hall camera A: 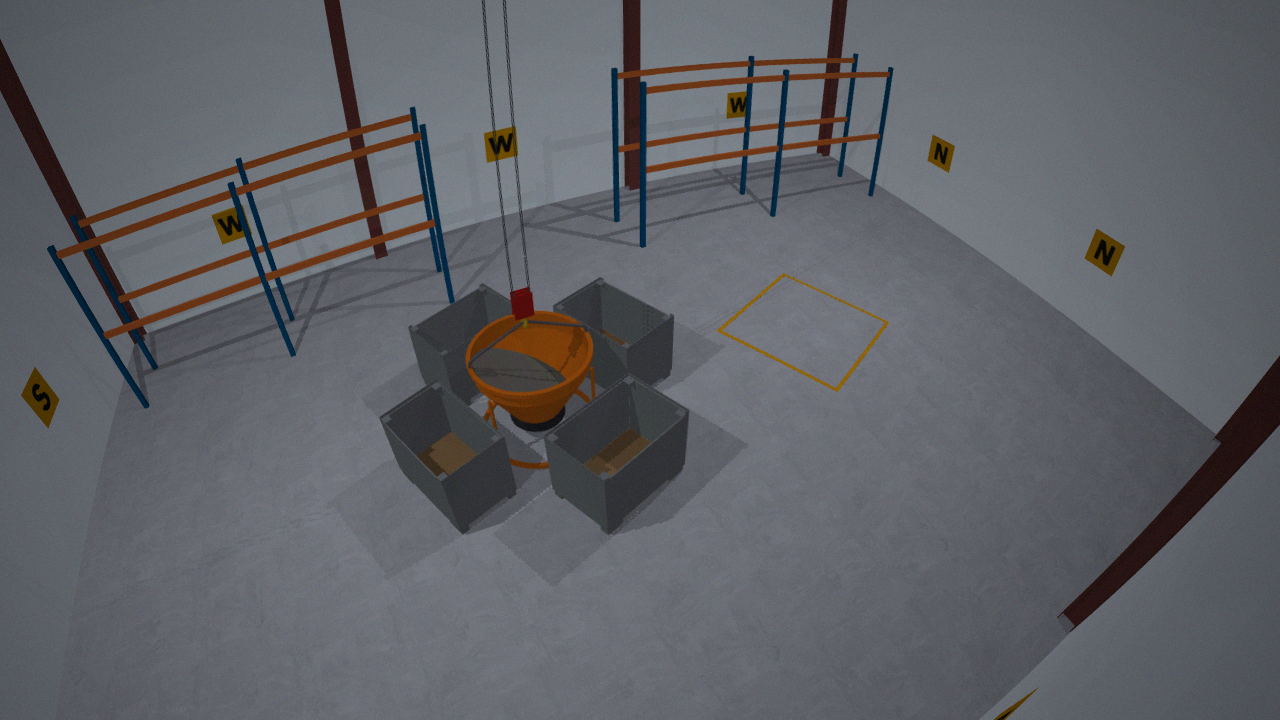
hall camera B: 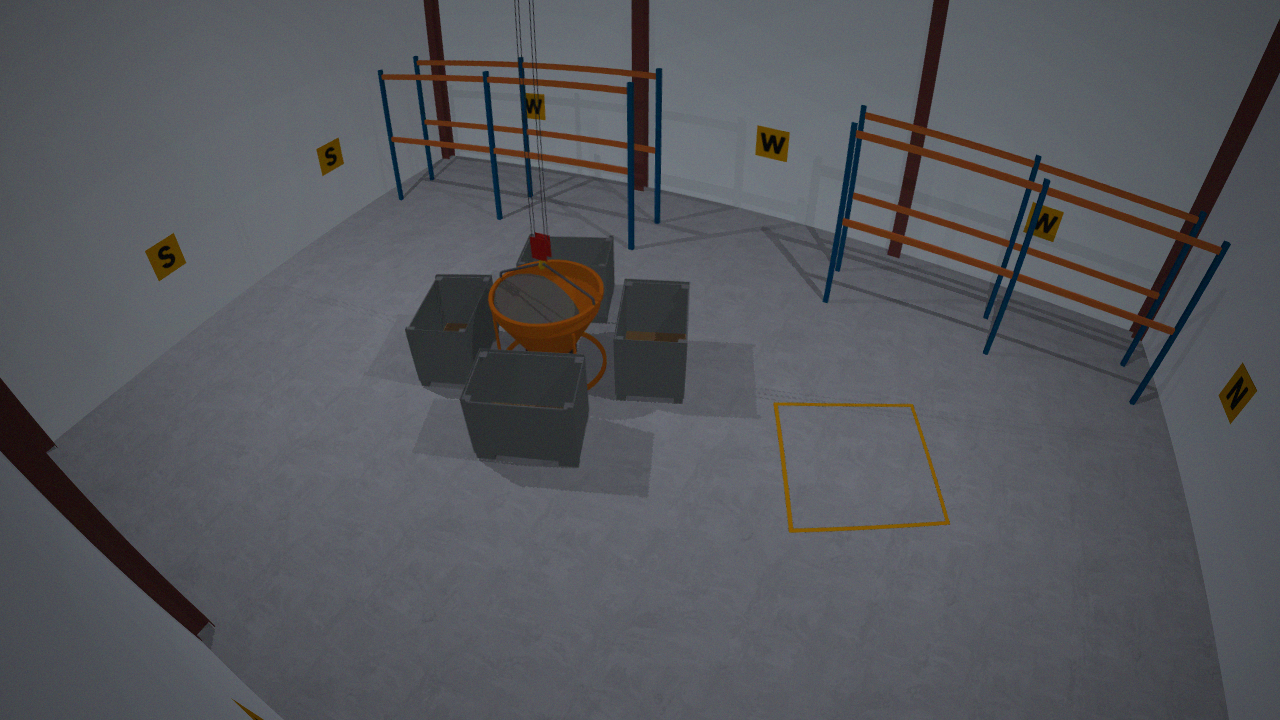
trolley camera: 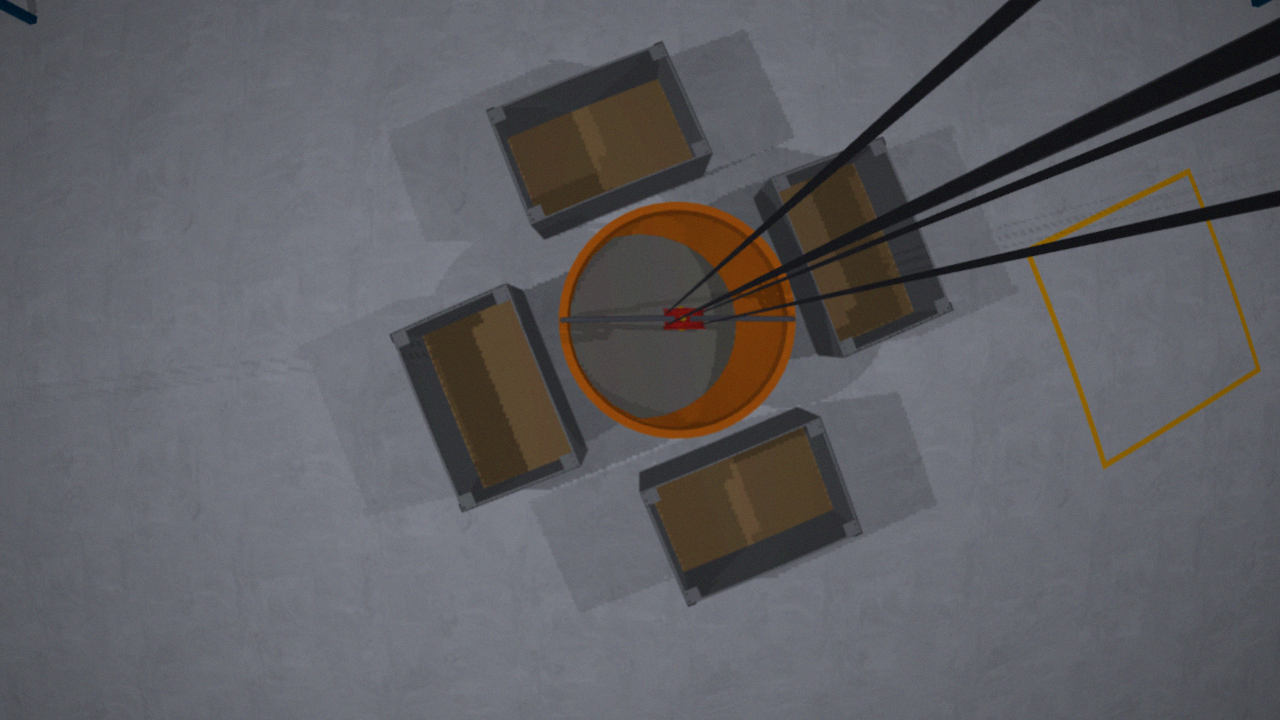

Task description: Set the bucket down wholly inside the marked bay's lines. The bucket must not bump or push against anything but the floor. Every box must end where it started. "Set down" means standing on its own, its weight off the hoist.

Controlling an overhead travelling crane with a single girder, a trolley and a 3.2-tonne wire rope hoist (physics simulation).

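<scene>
The orange bucket (hall camera A: 537,401) (hall camera B: 546,333) (trolley camera: 759,358) is upright in the middle of four grey boxes, with grey fill inside. Its legs and base ring are partly hidden; I cannot tell if the ring touches the floor. My gripper, the hook under the red block (hall camera A: 525,322) (hall camera B: 540,261) (trolley camera: 683,318), holds the bucket's bail; the ropes look straight. The boxes are the near-left box (hall camera A: 483,494) (hall camera B: 436,360) (trolley camera: 514,385), near-right box (hall camera A: 617,490) (hall camera B: 528,434) (trolley camera: 747,510), back-left box (hall camera A: 440,365) (trolley camera: 608,147) and back-right box (hall camera A: 660,347) (hall camera B: 650,374) (trolley camera: 850,259). The yellow-lined bay (hall camera A: 777,360) (hall camera B: 868,526) (trolley camera: 1066,361) lies beyond the back-right box.
One blue and orange rack (hall camera A: 256,259) (hall camera B: 496,170) stands by the W wall on the S side. Another rack (hall camera A: 642,179) (hall camera B: 1011,268) stands by that wall on the N side. Dark red columns (hall camera A: 353,134) (hall camera B: 917,134) stand along the walls.
</scene>
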